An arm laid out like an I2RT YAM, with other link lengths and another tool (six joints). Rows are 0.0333 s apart.
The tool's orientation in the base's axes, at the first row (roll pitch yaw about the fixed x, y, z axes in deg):
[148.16, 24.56, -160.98]
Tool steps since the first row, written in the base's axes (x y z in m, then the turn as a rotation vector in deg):
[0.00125, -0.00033, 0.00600, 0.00, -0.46, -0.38]
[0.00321, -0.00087, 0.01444, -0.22, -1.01, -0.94]
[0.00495, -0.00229, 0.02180, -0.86, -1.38, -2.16]
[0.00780, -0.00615, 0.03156, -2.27, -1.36, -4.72]
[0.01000, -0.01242, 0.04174, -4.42, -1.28, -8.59]
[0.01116, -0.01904, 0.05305, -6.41, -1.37, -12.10]
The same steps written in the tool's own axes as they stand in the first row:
[-0.00347, 0.00203, -0.00464, 0.29, -0.52, 0.01]
[-0.00850, 0.00474, -0.01117, 0.88, -1.08, 0.07]
[-0.01264, 0.00639, -0.01745, 2.05, -1.63, 0.68]
[-0.01800, 0.00687, -0.02690, 4.32, -2.16, 2.44]
[-0.02227, 0.00610, -0.03826, 7.75, -2.92, 5.14]
[-0.02600, 0.00612, -0.05087, 10.95, -3.70, 7.47]

